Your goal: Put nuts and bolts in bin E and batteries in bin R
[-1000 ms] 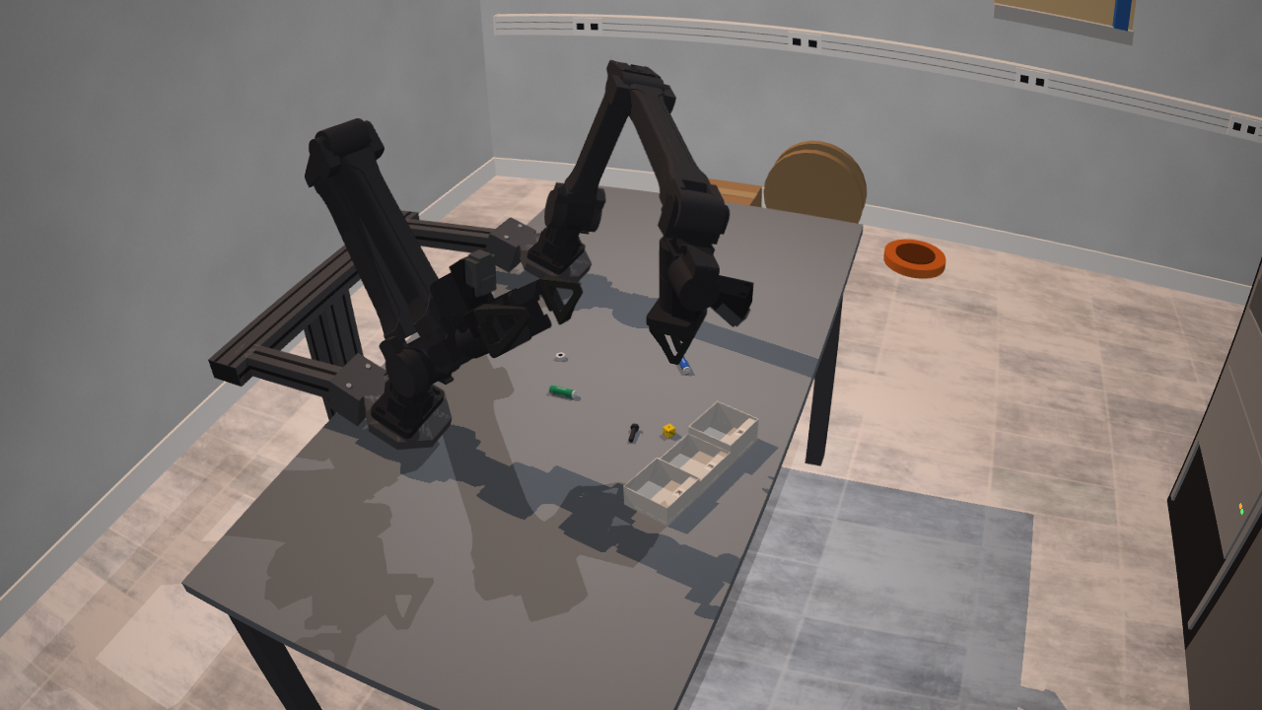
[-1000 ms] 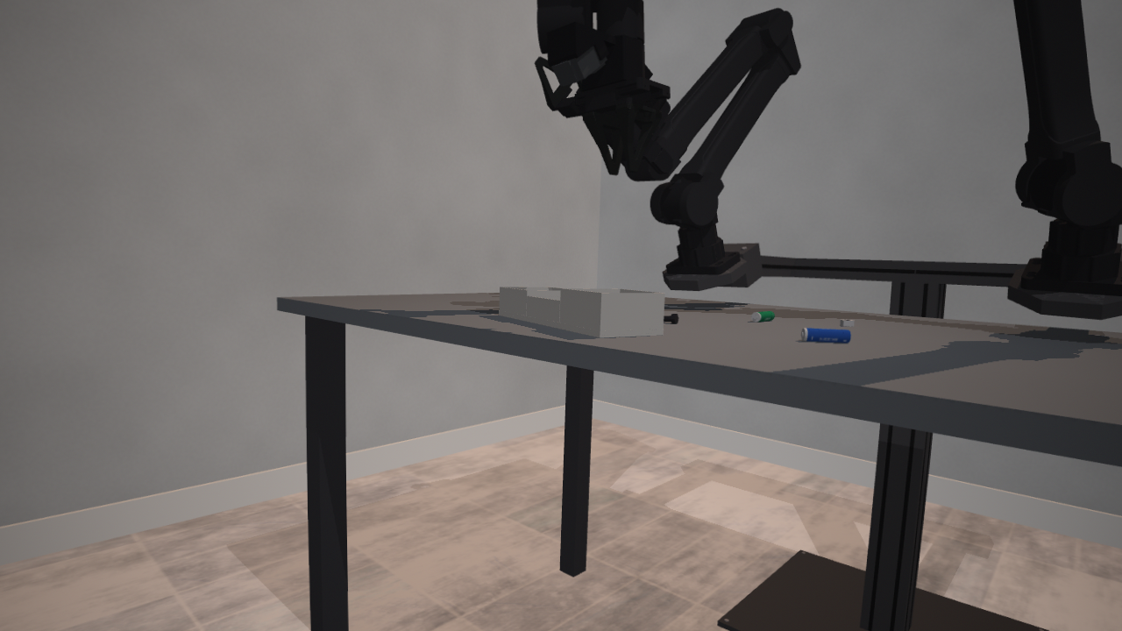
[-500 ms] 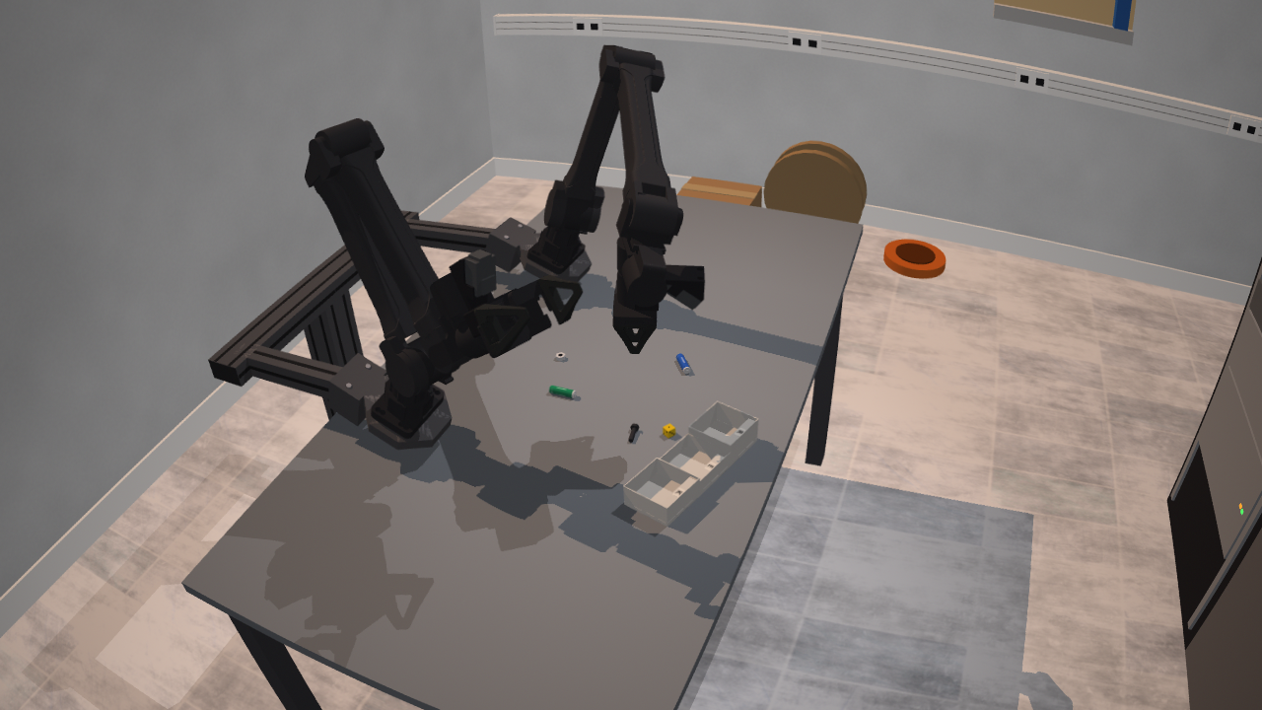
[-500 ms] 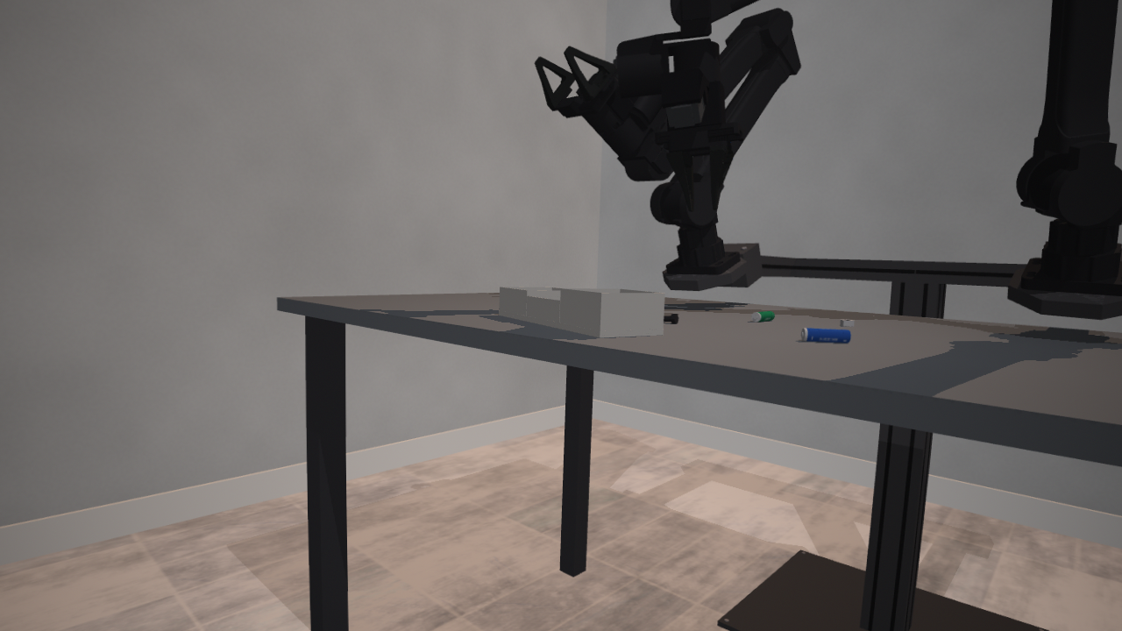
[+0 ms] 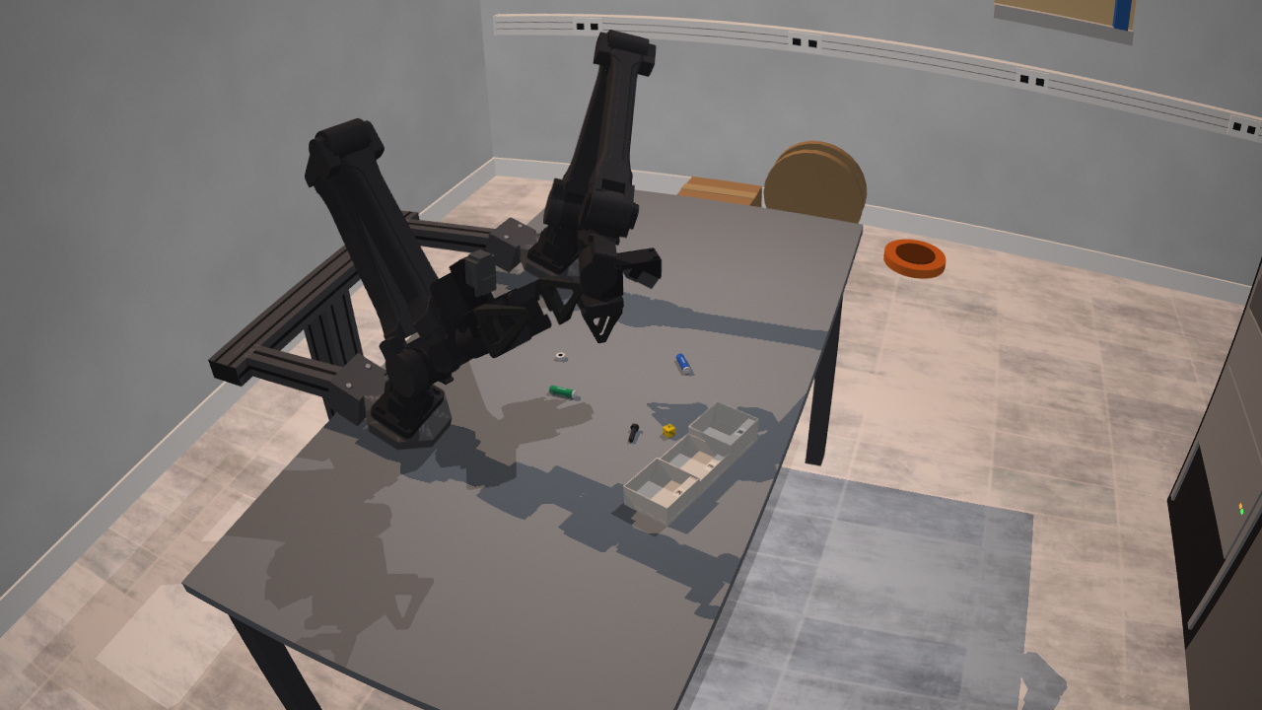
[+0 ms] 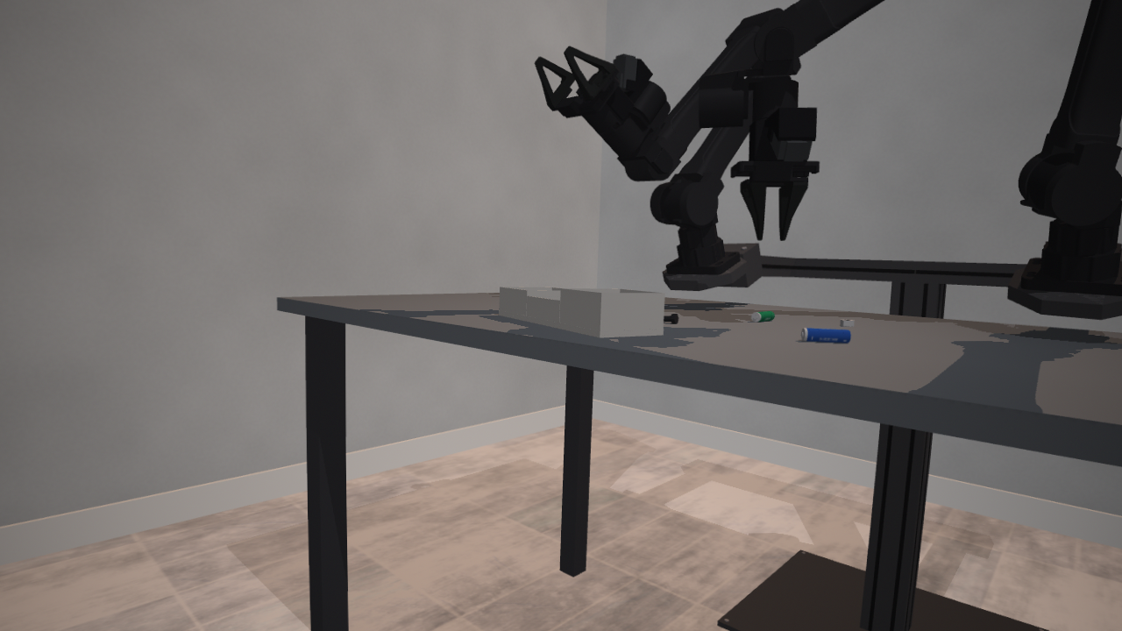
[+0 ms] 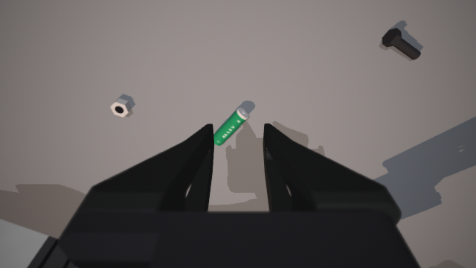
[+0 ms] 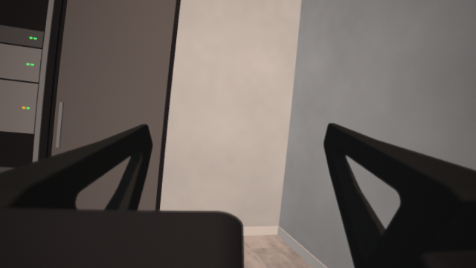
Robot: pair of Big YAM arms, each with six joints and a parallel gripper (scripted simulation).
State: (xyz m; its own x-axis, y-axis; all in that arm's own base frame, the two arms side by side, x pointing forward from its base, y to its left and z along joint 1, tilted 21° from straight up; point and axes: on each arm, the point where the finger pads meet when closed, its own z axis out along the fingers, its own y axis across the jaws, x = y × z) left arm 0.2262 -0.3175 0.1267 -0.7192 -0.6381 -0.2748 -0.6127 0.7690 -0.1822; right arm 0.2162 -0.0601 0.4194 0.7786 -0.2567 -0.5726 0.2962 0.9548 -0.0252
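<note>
My left gripper is now 12 cm past the hex nut, 12 cm above it and 7 cm to the right of it. Also, from my left hand: green battery (12 cm below, 6 cm behind, 4 cm to the right); blue battery (12 cm to the left, 12 cm below, 11 cm ahead); black bolt (12 cm below, 10 cm ahead, 9 cm to the right).
</note>
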